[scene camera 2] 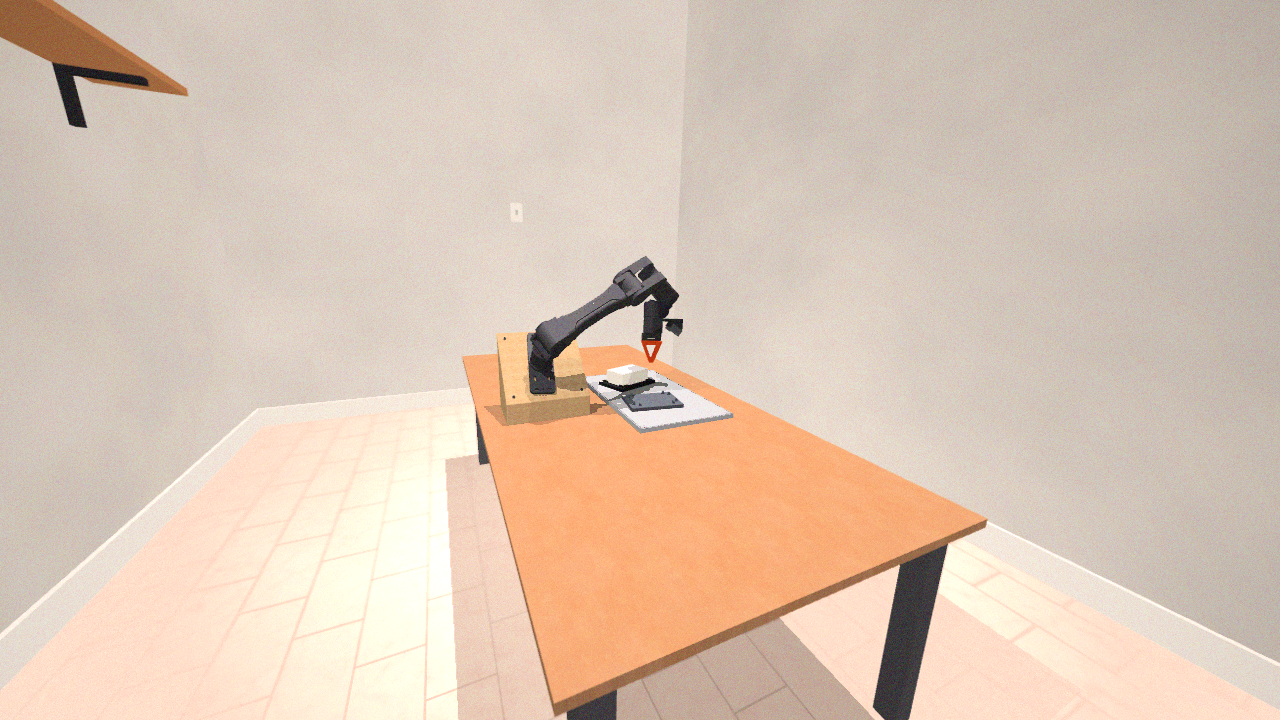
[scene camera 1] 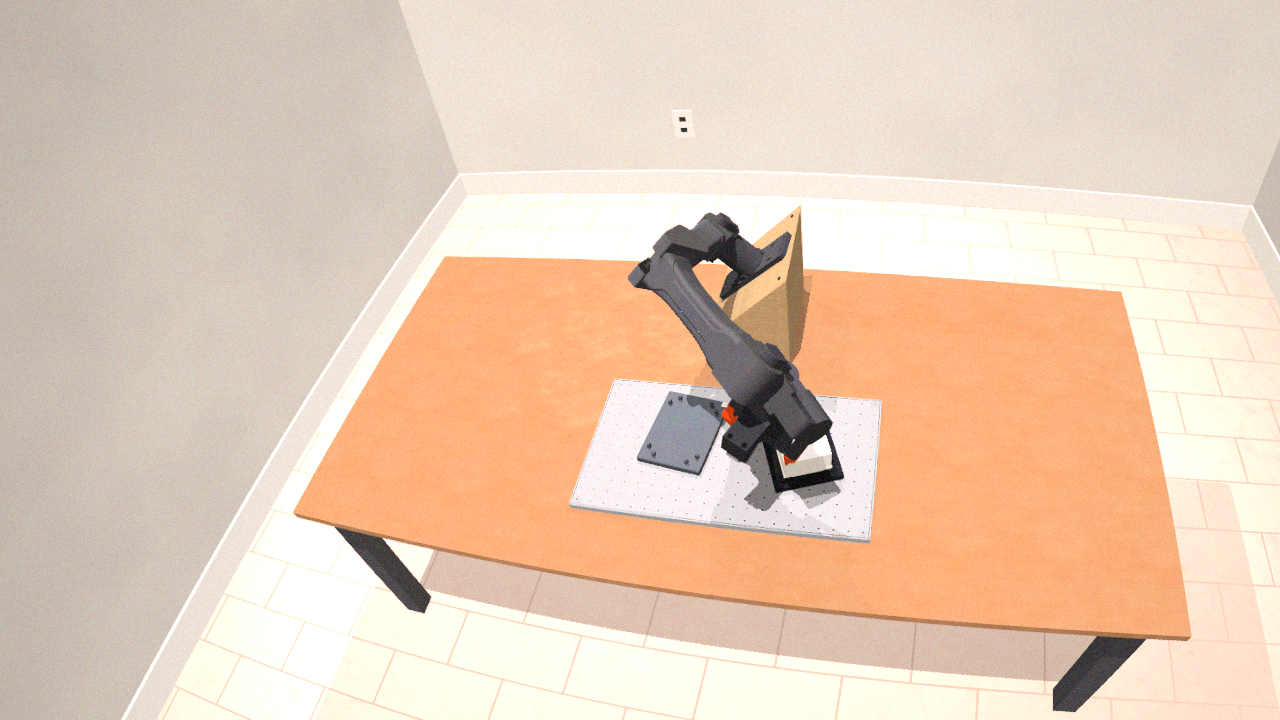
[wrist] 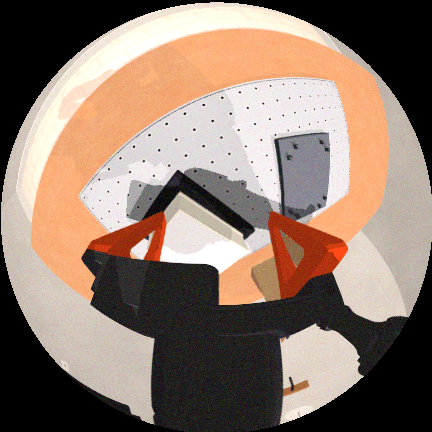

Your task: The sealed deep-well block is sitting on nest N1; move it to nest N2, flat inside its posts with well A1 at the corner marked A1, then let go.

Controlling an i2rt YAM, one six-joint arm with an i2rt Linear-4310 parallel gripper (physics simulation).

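Frame: origin at the arm's base, x up, y left, z back, level; millimetres.
Seen in the pictures: gripper, fingertip midpoint: [scene camera 2: 650, 361] [scene camera 1: 763, 446] [wrist: 216, 216]; arm's base, link origin: [scene camera 2: 540, 363] [scene camera 1: 756, 267].
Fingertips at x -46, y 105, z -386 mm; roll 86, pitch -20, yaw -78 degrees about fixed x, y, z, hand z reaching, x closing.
Observation:
Pixels of each thing's middle, then the offset from my fingertips to it. Level surfaces: height alone.
- white sealed deep-well block, body centre: [wrist: 197, 242] [scene camera 1: 799, 437] [scene camera 2: 627, 374] dx -53, dy +45, dz +70 mm
- black nest N1, body centre: [wrist: 196, 231] [scene camera 1: 799, 446] [scene camera 2: 627, 381] dx -77, dy +44, dz +68 mm
- Nest N2, body centre: [scene camera 1: 683, 430] [wrist: 309, 179] [scene camera 2: 652, 399] dx -75, dy -170, dz +60 mm
- light perforated board, body centre: [wrist: 257, 181] [scene camera 1: 731, 454] [scene camera 2: 647, 394] dx -92, dy -74, dz +37 mm
- orange-brown table, surface height: dx -99 mm
The white sealed deep-well block [scene camera 1: 810, 463] [scene camera 2: 626, 374] [wrist: 192, 232] sits on the black nest N1 [scene camera 1: 810, 484] [wrist: 215, 206]. Nest N2 [scene camera 1: 682, 432] [scene camera 2: 651, 401] [wrist: 305, 175] is a slate-grey plate with small dark posts near its corners and no block on it. My gripper [scene camera 1: 759, 437] [scene camera 2: 651, 360] [wrist: 216, 216] is open and empty, its orange fingers wide apart. It hangs above the level of the block, apart from it. In the wrist view the block lies diagonally to the fingers, and its near part is hidden by the gripper body. The A1 marks cannot be read.
Both nests stand on a light perforated board [scene camera 1: 617, 488] [scene camera 2: 689, 419] [wrist: 200, 120] on the orange-brown table [scene camera 1: 447, 429] [scene camera 2: 716, 537]. The arm is mounted on a slanted wooden block [scene camera 1: 769, 326] [scene camera 2: 546, 409] behind the board. A wall shelf [scene camera 2: 107, 58] shows at upper left in scene camera 2.

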